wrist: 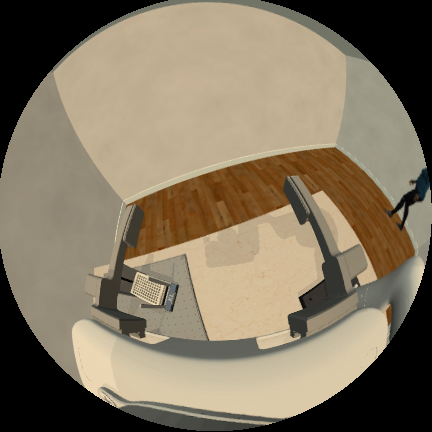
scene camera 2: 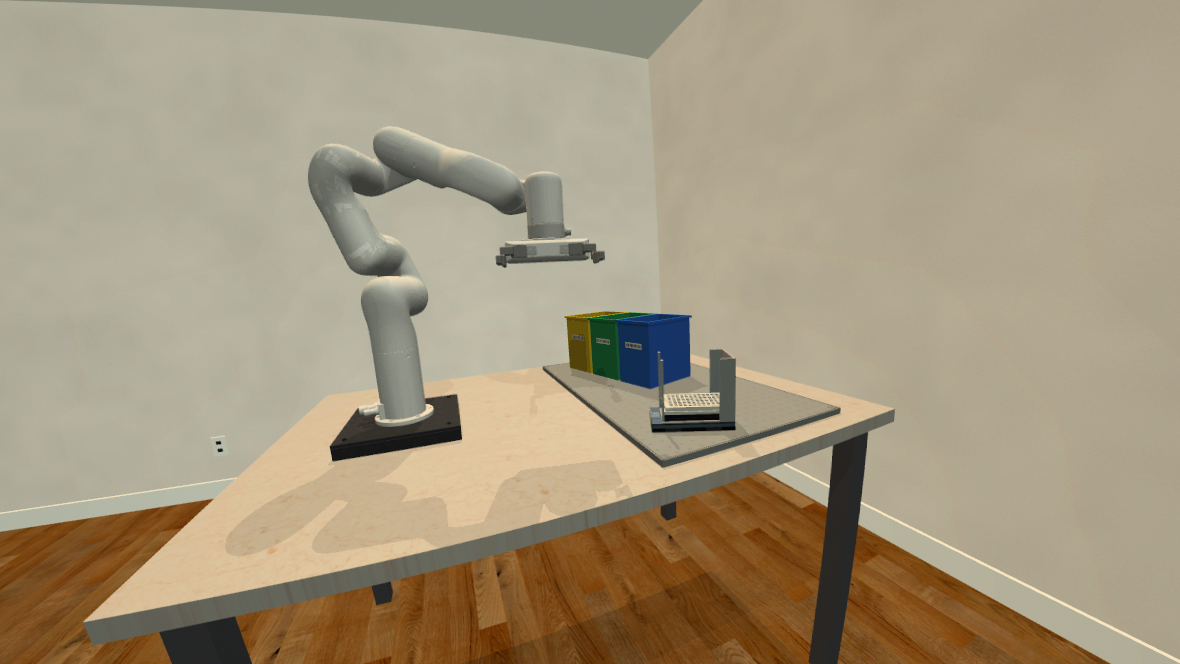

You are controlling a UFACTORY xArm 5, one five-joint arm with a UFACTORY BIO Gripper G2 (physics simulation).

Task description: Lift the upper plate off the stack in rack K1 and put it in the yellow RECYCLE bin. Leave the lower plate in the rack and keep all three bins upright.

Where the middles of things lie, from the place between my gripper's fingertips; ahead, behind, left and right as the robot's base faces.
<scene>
The pale plate [scene camera 2: 698,403] is 290 mm below my hand, 270 mm ahead of it and 30 mm to the right of it. Round my hand: blue bin [scene camera 2: 640,338]: 410 mm ahead, 290 mm to the left, 240 mm below; yellow recycle bin [scene camera 2: 578,326]: 550 mm to the left, 360 mm ahead, 240 mm below; green bin [scene camera 2: 604,330]: 420 mm to the left, 390 mm ahead, 240 mm below.
</scene>
